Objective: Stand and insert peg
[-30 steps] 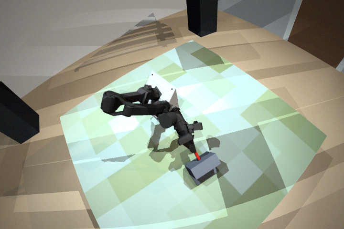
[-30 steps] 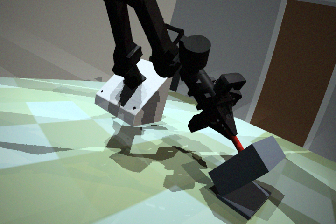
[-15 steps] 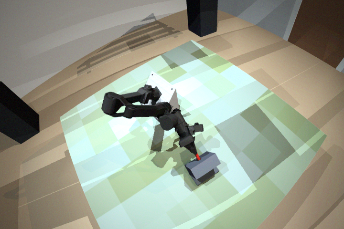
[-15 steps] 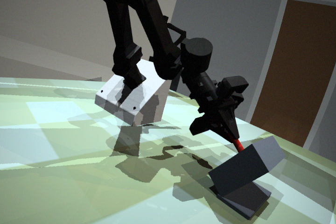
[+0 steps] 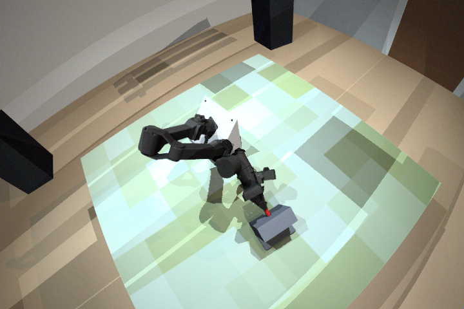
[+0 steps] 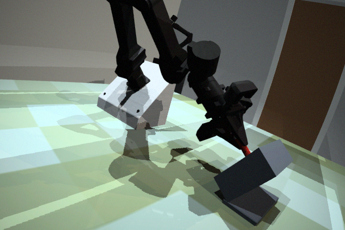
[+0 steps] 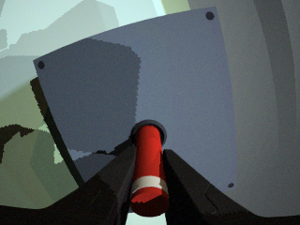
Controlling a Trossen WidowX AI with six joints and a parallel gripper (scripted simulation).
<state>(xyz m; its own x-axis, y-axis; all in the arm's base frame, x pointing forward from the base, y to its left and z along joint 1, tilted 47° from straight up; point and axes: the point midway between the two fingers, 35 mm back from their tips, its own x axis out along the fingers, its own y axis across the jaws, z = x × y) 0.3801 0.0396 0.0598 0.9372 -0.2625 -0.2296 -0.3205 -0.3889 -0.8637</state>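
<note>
Right now my gripper tip is 1 cm past the peg. Round my gripper tip: sloped panel: 4 cm ahead, 3 cm below; then flat foot: 7 cm ahead, 9 cm below.
</note>
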